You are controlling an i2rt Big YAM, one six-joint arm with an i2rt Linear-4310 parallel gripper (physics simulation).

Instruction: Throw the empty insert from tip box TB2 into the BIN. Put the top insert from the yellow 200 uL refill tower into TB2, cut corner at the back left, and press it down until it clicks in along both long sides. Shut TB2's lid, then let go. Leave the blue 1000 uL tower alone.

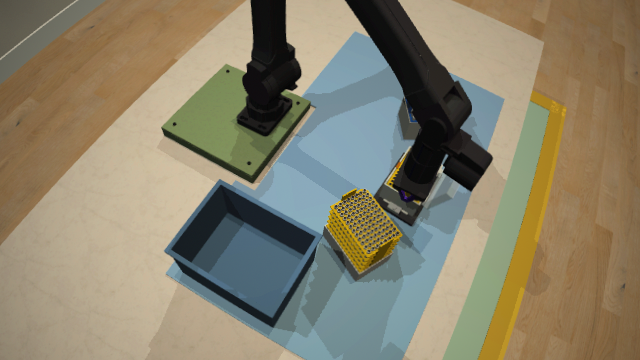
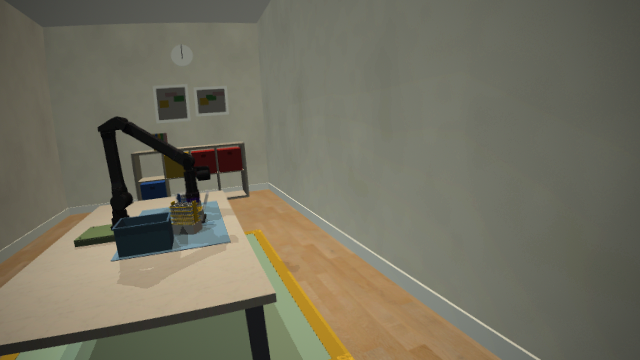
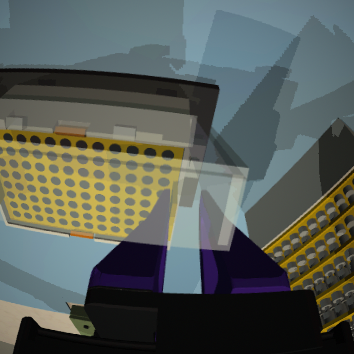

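Tip box TB2 (image 1: 398, 211) (image 3: 105, 91) is a grey box on the blue mat with a yellow empty insert (image 1: 396, 176) (image 3: 88, 189) full of bare holes. Its clear lid (image 1: 438, 180) (image 3: 219, 207) shows as a see-through panel over the box's right end. My gripper (image 1: 406, 196) (image 3: 185, 197) points down at that end of TB2, with its purple fingers nearly together on the lid's small tab. The yellow 200 uL refill tower (image 1: 363, 228) (image 2: 184, 212) (image 3: 316, 239) stands just left of TB2, apart from the gripper. The dark blue BIN (image 1: 193, 218) (image 2: 154, 232) lies further left.
The blue 1000 uL tower (image 1: 408, 123) stands behind TB2, mostly hidden by the arm. The arm's green base plate (image 1: 204, 121) is at the back left. The blue mat (image 1: 354, 125) lies under all the items. The table edge runs on the right.
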